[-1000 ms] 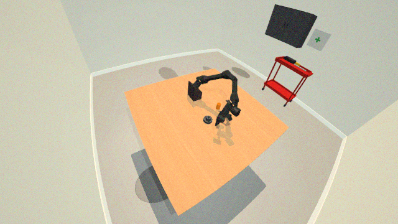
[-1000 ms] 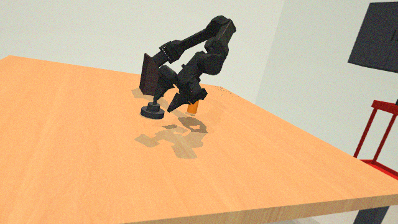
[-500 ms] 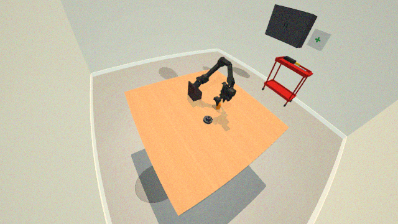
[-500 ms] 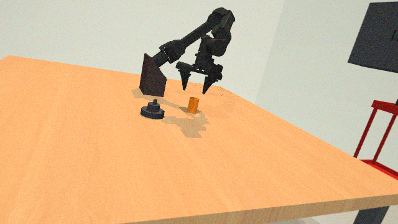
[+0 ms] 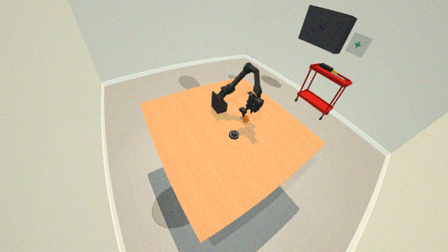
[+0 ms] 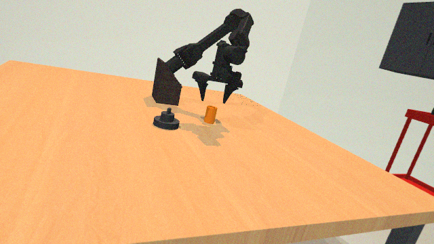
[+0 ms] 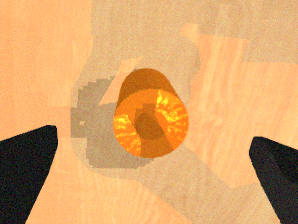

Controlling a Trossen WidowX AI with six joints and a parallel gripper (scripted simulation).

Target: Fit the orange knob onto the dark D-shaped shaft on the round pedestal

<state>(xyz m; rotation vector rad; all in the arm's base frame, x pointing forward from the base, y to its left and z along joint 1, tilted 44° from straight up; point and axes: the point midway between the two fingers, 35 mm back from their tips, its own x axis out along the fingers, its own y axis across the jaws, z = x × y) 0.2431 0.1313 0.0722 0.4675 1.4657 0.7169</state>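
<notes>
My gripper tip is now 5 cm above the orange knob. The rest, counted from my gripper tip: round dark pedestal (9 cm ahead, 18 cm to the right, 5 cm below).
</notes>
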